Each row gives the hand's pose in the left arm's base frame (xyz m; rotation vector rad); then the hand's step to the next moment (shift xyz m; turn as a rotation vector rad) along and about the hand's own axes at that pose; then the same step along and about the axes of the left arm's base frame.
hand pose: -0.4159 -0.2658 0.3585 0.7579 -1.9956 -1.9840
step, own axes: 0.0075 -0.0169 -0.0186 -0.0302 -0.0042 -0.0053
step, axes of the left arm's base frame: 0.0064 -0.0190 -0.0169 0.0289 0.0109 0.0021
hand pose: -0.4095 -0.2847 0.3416 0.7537 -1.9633 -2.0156
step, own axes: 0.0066 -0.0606 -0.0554 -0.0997 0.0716 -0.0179
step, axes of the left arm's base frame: 0.0338 -0.0464 -0.0591 0.0796 0.0290 0.0906
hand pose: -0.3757 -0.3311 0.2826 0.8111 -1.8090 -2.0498
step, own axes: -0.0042 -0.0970 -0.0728 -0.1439 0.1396 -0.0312
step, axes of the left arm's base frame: 0.0600 -0.0402 -0.0975 0.1126 0.0313 0.1659
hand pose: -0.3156 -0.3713 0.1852 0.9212 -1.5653 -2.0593
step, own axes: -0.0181 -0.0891 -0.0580 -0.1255 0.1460 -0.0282
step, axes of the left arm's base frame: 0.0606 -0.0017 -0.0892 0.0970 0.0194 0.1676
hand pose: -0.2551 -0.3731 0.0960 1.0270 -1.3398 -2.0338
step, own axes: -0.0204 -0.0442 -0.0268 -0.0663 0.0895 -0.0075
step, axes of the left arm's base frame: 0.0338 0.0179 -0.0403 0.0453 0.0094 0.1016
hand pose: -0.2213 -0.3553 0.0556 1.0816 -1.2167 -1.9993
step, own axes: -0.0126 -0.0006 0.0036 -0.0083 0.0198 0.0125
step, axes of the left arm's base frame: 0.0035 0.0117 0.0048 -0.0054 0.0035 0.0240
